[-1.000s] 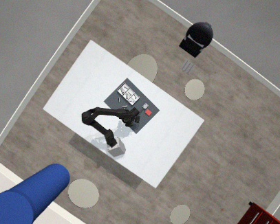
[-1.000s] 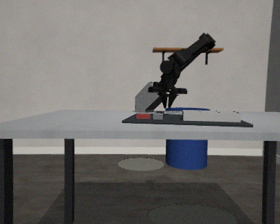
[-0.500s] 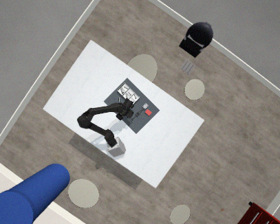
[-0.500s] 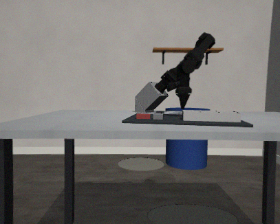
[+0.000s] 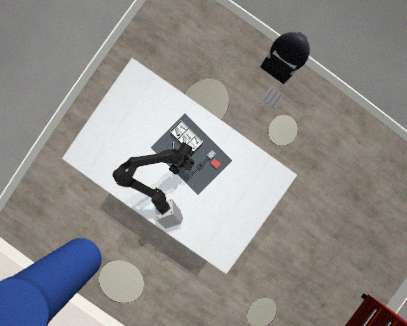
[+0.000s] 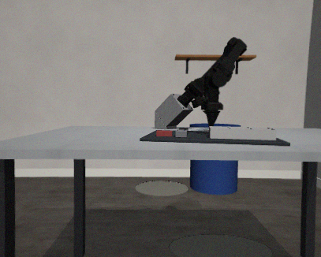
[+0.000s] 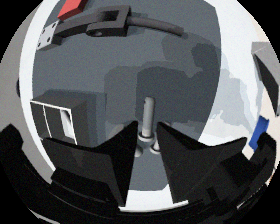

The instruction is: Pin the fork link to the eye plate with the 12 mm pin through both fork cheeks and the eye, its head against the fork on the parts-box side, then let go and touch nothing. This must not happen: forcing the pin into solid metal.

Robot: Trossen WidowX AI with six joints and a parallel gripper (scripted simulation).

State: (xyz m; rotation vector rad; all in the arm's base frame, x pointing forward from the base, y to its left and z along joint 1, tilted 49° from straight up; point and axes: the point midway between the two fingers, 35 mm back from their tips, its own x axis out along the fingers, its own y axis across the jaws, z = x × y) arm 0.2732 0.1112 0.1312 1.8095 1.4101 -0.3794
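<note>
Now: hand 50 mm above the grey pin. Round my hand: dark mat (70 mm ahead, 60 mm below); then fork link (60 mm ahead, 100 mm to the right, 50 mm below); then eye plate (100 mm ahead, 100 mm to the right, 50 mm below).
</note>
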